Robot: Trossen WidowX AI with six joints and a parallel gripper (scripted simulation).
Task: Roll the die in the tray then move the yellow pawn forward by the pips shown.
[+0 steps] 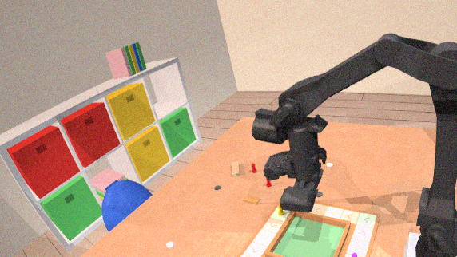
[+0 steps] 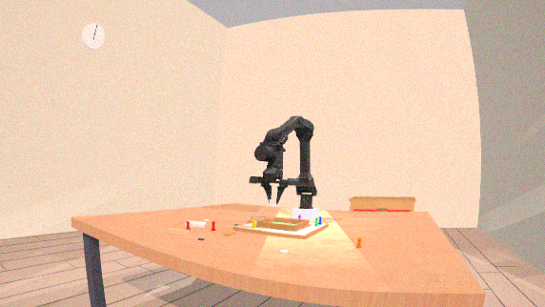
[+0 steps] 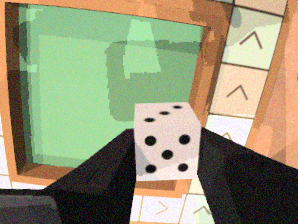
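Right now my gripper tip is 9 cm short of the yellow pawn, 4 cm to the left of it and 7 cm above it. The rest, counted from my gripper tip: green-lined tray: 1 cm behind, 4 cm to the left, 9 cm below; then purple pawn: 12 cm behind, 7 cm to the left, 7 cm below; then white die: right at my gripper tip.
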